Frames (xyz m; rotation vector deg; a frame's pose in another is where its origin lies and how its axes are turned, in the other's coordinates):
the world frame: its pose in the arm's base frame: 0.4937 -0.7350 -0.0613 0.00 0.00 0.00
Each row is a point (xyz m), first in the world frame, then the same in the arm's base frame.
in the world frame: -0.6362 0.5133 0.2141
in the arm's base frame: -0.1425 -0.2217 0.1528
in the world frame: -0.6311 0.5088 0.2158
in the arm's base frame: -0.1374 -0.2262 0.1545
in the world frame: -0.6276 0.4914 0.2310
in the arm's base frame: -0.1339 -0.2436 0.1697
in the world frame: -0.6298 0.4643 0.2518
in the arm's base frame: -0.1361 -0.2707 0.1905
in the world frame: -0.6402 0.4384 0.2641
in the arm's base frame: -0.1465 -0.2966 0.2028
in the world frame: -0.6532 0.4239 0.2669
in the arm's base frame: -0.1595 -0.3111 0.2056
